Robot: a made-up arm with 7 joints.
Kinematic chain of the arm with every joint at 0, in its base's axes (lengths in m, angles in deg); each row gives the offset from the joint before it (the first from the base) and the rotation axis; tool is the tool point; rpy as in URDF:
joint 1: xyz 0 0 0.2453 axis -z
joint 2: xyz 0 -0.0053 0.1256 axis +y
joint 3: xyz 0 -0.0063 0.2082 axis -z
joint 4: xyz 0 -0.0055 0.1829 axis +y
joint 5: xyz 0 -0.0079 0.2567 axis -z
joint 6: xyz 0 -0.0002 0.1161 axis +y
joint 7: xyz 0 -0.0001 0.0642 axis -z
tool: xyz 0 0 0 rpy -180 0 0
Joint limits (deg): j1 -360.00..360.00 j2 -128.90..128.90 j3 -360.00..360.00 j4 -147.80..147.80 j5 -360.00..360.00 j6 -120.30..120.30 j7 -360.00..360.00
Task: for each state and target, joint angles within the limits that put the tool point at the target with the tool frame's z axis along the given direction. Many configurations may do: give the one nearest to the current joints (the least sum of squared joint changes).
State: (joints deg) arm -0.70 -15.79 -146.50 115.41 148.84 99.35 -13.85
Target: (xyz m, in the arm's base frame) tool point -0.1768 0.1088 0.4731 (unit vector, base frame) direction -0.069 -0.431 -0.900
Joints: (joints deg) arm -43.01 -28.87 -107.15 147.69 115.04 120.30 -13.85
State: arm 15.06 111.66 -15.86 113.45 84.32 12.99 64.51
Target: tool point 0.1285 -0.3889 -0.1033 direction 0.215 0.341 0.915
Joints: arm 59.92 96.71 5.59 83.31 124.39 19.02 64.51
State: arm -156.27 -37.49 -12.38 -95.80 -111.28 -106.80 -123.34
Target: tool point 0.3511 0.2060 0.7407 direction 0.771 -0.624 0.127
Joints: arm -176.07 -9.18 -27.24 -83.27 -76.82 -117.44 -123.34
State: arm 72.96 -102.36 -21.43 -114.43 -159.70 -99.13 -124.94
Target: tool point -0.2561 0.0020 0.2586 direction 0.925 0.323 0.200
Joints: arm 62.69 -72.63 -46.27 -147.80 -146.74 -66.51 -124.94
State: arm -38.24 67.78 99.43 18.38 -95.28 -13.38 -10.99
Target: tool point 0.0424 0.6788 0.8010 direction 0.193 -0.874 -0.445
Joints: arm -71.66 59.78 80.07 -25.50 -106.77 4.88 -10.99
